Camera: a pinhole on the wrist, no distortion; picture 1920 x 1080 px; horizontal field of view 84.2 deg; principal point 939.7 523.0 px. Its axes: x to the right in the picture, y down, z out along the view. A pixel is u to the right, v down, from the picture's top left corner.
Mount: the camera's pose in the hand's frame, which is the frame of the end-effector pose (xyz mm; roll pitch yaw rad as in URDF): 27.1 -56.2 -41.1 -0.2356 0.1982 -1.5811
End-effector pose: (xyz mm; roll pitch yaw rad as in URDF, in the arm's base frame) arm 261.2 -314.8 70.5 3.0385 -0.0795 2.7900
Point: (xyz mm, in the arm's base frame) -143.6 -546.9 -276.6
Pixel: 1507.7 836.2
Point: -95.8 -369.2 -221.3
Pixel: 1139.1 975.0
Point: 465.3 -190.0 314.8
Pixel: behind the camera
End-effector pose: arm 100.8 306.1 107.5 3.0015 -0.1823 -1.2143
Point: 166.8 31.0 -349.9
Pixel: 692.8 597.0
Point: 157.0 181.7 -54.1
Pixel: 631.0 643.3
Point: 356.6 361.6 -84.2
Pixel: 1801.3 158.1
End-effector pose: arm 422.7 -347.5 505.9 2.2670 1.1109 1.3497
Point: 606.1 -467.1 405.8
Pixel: 278.2 390.9
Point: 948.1 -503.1 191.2
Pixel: 193.3 739.4
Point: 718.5 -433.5 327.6
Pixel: 121.5 689.9
